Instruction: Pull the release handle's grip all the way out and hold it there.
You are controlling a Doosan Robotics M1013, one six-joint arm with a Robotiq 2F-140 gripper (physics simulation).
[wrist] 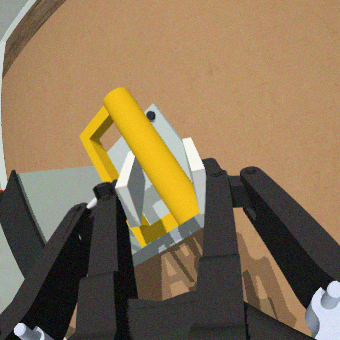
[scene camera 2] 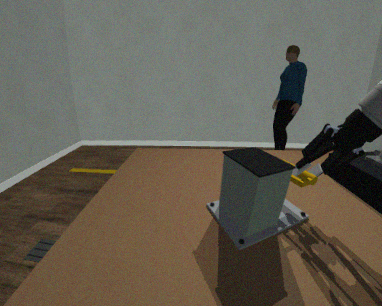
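The release handle's yellow grip point(scene camera 2: 306, 180) point(wrist: 150, 145) is a thick round bar with side arms reaching back toward a grey-green housing point(scene camera 2: 250, 197) point(wrist: 55, 195) with a black top. The housing stands upright on a light grey base plate point(scene camera 2: 267, 232) point(wrist: 167, 127) with dark bolts. My gripper point(scene camera 2: 309, 170) point(wrist: 162, 159) is shut on the grip, with one white pad on each side of the bar, nearer its lower end in the wrist view. The grip is on the housing's far right side in the scene view, above the plate. The housing hides where the handle's arms enter it.
The brown table point(scene camera 2: 150, 225) point(wrist: 260, 75) carries the housing. The arm comes in from the right in the scene view, above a dark block point(scene camera 2: 357, 177). A person point(scene camera 2: 292, 85) in a blue top stands behind the table's far edge. A yellow floor strip point(scene camera 2: 92, 171) lies left of the table.
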